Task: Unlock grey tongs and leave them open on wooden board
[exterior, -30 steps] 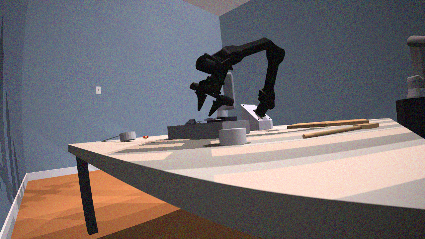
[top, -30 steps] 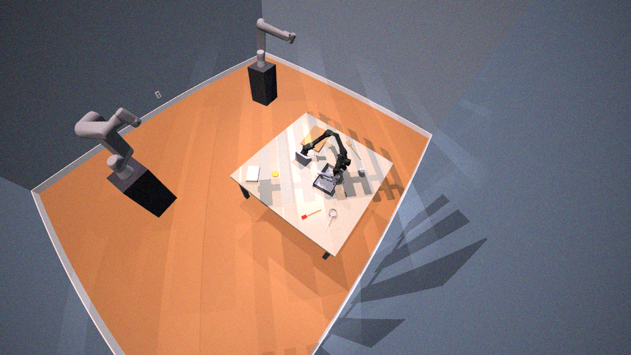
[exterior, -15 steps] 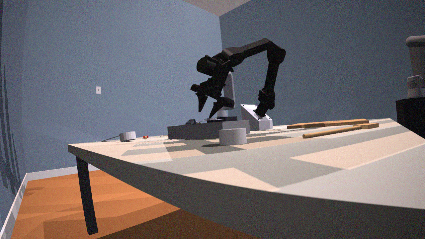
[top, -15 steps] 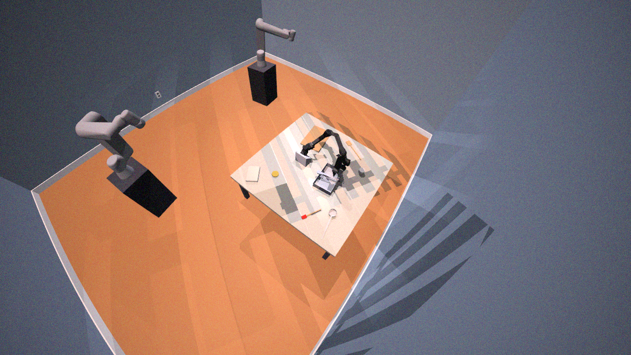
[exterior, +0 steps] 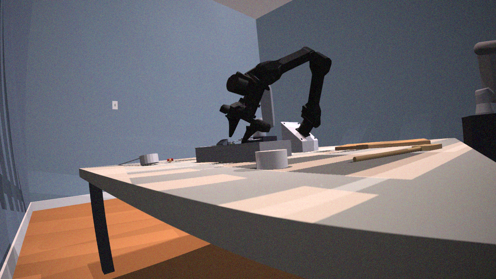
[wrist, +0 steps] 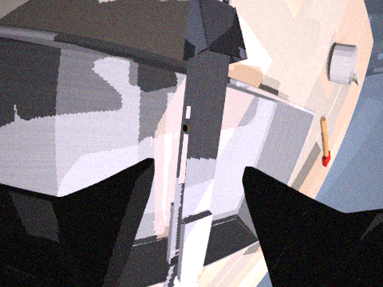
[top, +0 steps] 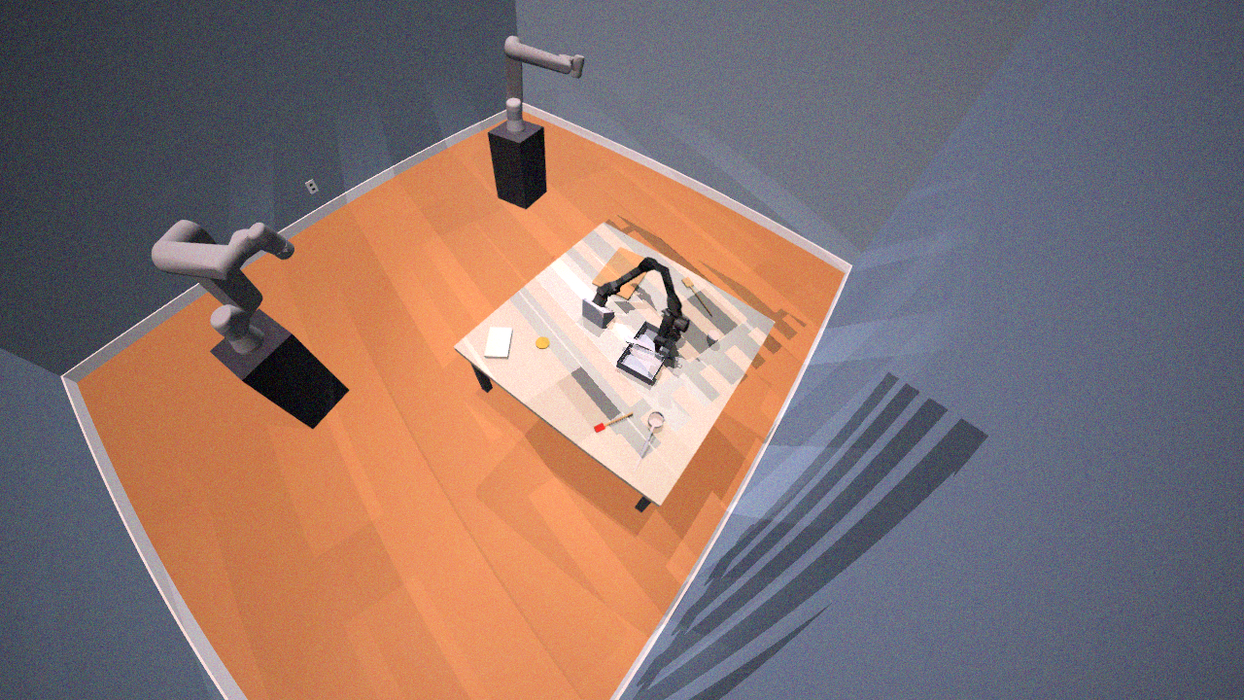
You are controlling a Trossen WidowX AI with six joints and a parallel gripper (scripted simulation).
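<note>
Now: gripper tip 4 cm past the roasting tin, 1 cm to the left of it and 4 cm above it. Round my gripper tip: wooden board (42 cm behind, 44 cm to the left, 6 cm below); then yellow disc (55 cm behind, 24 cm to the right, 6 cm below).
</note>
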